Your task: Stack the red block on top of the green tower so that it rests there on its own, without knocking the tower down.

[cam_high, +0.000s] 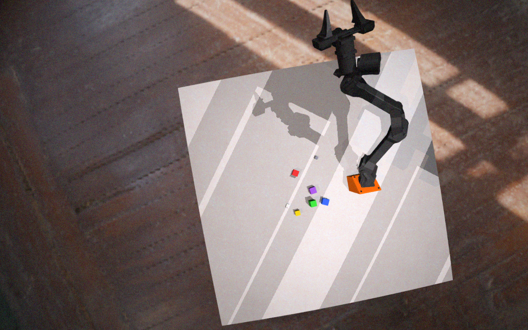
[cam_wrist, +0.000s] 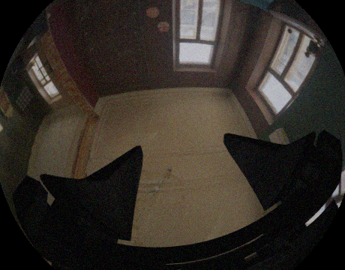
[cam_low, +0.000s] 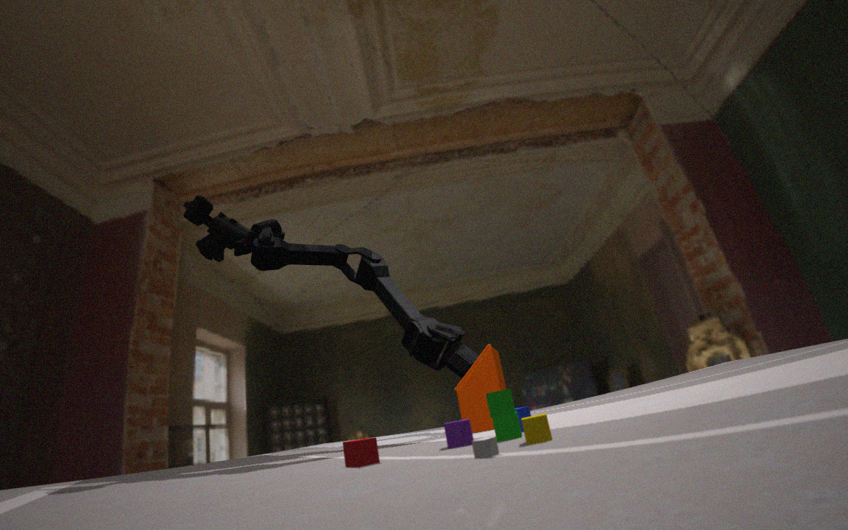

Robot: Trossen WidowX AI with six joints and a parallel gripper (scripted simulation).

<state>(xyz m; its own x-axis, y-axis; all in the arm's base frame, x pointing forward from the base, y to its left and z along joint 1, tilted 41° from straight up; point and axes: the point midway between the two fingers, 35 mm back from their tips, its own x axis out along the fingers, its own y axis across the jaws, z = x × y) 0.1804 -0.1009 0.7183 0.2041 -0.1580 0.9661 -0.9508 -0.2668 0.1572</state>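
My gripper tip is now 100 mm short of the red block, 500 mm to the right of it and 580 mm above it. Also, from my gripper tip: purple block 20 mm ahead, 600 mm to the left, 580 mm below; then yellow block 110 mm ahead, 710 mm to the left, 590 mm below; then blue block 40 mm behind, 660 mm to the left, 580 mm below.
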